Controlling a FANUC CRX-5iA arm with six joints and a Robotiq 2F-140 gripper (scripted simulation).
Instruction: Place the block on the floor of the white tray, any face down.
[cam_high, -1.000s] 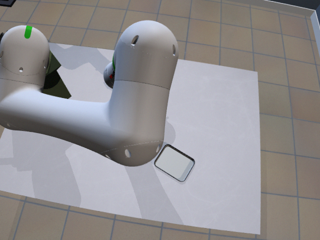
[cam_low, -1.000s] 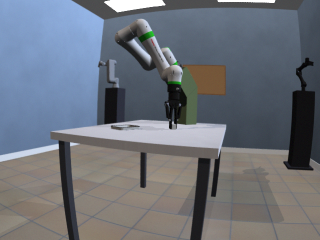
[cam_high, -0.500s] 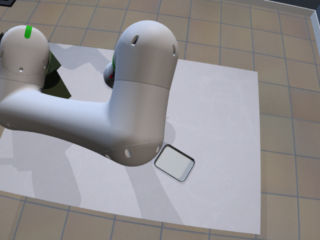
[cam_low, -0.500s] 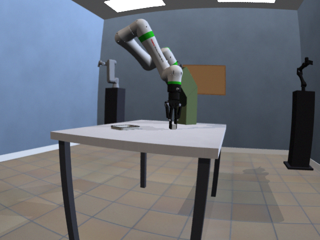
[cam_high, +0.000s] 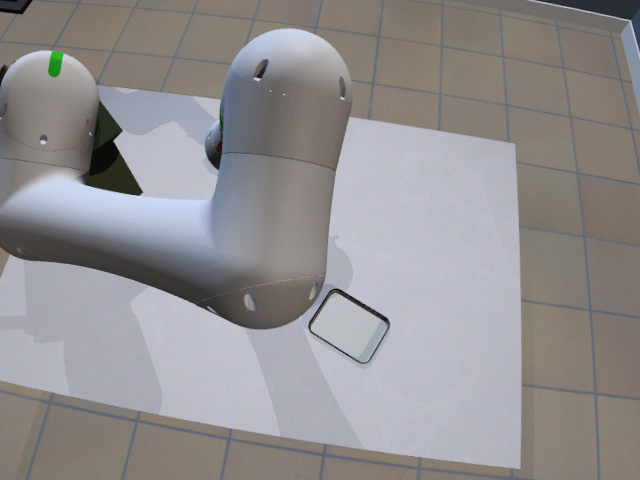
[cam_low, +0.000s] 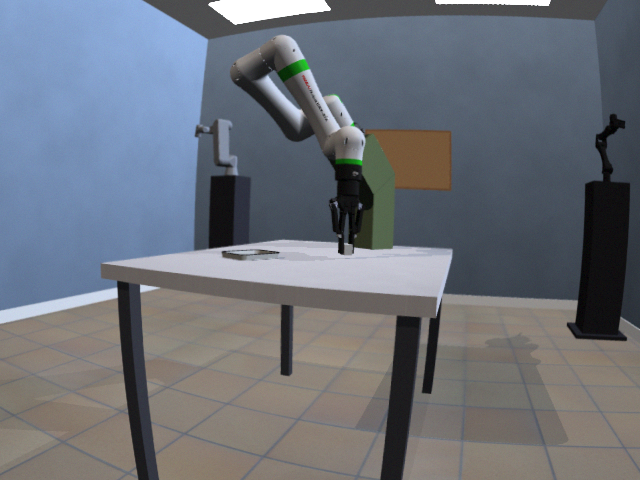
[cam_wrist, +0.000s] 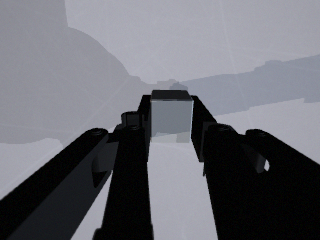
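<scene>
Right now my hand is 270 mm to the left of the white tray, 190 mm short of it and 40 mm above it. The rest, counted from my hand: pale grey block 20 mm below.
</scene>
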